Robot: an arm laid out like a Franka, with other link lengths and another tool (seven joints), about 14 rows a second.
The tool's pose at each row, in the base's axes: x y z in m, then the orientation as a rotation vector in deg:
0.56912 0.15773 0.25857 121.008 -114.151 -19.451
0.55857 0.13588 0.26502 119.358 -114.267 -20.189
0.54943 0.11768 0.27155 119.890 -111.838 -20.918
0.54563 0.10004 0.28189 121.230 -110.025 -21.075
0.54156 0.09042 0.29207 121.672 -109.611 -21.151
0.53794 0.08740 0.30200 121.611 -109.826 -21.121
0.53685 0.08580 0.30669 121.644 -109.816 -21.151
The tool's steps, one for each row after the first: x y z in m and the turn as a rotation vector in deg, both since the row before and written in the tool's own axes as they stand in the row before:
0.02111 0.01329 -0.00281 -1.138 0.143 0.876
0.01773 0.01156 -0.00306 -1.278 0.629 -1.366
0.01725 0.00837 -0.00806 -0.256 0.333 -1.505
0.00906 0.00831 -0.00785 0.009 0.001 -0.422
0.00249 0.00720 -0.00792 0.090 -0.066 0.127
0.00141 0.00283 -0.00396 0.003 -0.024 -0.025

